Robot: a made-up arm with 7 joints.
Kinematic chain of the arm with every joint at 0, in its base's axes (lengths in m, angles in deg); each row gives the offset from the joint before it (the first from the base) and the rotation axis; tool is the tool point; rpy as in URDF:
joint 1: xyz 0 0 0.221 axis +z
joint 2: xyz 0 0 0 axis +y
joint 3: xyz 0 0 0.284 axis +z
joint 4: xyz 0.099 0 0 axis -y
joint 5: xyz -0.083 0 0.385 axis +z
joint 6: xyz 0 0 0 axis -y
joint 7: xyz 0.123 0 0 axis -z
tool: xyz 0 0 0 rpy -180 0 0
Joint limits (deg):
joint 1: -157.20..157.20
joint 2: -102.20..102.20
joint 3: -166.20..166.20
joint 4: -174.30..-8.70
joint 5: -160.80..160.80
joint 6: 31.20..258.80
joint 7: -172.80..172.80
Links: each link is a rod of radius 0.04 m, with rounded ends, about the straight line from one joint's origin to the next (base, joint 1, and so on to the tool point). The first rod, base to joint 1, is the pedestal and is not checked.
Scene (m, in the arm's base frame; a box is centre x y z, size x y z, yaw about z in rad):
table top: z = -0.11
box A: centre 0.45 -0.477 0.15 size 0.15 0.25 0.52 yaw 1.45
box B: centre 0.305 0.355 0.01 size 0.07 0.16 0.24 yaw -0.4
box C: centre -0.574 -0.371 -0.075 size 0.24 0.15 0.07 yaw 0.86
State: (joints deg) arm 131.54 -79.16 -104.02 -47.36 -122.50 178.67 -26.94
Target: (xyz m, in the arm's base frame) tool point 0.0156 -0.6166 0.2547
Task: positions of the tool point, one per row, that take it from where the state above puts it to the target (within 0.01 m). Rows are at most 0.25 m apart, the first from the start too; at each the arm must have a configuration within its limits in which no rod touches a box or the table.
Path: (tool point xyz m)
1: 0.5757 -0.2061 0.4471
2: 0.4827 -0.2419 0.5367
3: 0.3847 -0.2590 0.6048
4: 0.2914 -0.2595 0.6550
5: 0.2543 -0.4425 0.5391
6: 0.1517 -0.5674 0.3967
7: 0.0156 -0.6166 0.2547

